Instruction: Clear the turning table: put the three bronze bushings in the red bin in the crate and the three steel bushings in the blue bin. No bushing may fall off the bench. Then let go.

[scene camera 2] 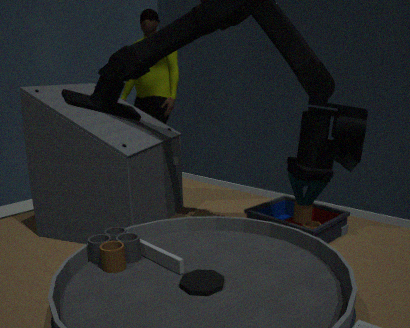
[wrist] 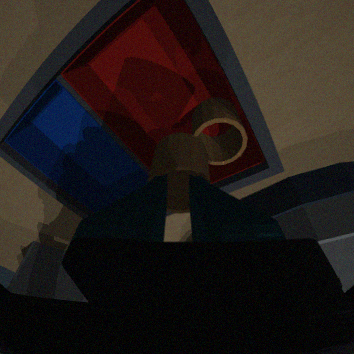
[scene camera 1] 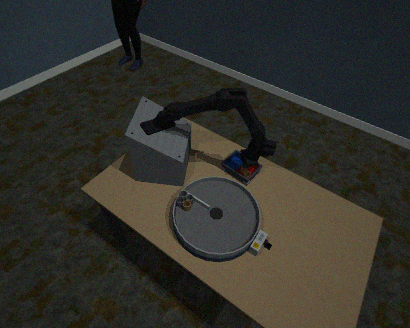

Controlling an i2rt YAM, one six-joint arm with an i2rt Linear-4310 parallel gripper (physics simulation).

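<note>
My gripper points down over the crate, shut on a bronze bushing. The held bushing is upright, its lower part inside the crate at the red bin, near the divider. A second bronze bushing stands in the red bin. The blue bin shows no bushing. A third bronze bushing stands on the turning table, close beside three steel bushings.
A pale bar runs from the bushing cluster toward the dark hub. The grey arm pedestal stands at the left. A small control box sits at the turntable's edge. A person stands behind.
</note>
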